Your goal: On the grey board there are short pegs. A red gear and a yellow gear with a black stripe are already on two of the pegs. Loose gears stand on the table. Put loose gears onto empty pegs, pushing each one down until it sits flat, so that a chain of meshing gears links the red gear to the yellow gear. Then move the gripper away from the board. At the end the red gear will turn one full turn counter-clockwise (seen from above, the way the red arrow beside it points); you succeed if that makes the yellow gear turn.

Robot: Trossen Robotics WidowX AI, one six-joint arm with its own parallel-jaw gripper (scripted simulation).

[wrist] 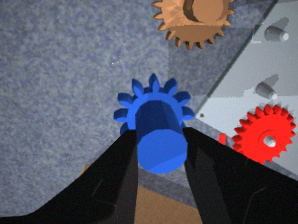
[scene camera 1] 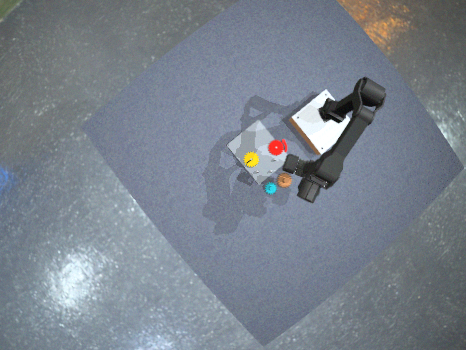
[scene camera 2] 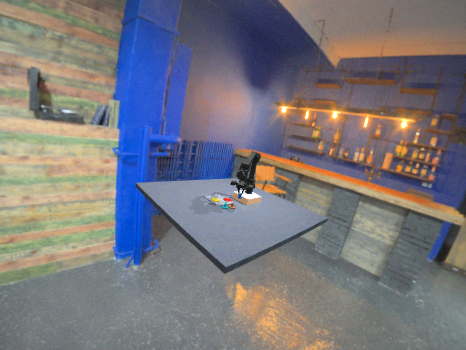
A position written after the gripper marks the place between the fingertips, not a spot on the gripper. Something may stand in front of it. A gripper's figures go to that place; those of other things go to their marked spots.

Scene:
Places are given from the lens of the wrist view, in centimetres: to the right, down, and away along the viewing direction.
gripper [wrist: 159,138]: 0, 1, 10
blue gear [wrist: 156,114]: 0, 0, 9
red gear [wrist: 249,142]: 10, 3, 21
The marked spots on the red gear and the blue gear are 15 cm apart.

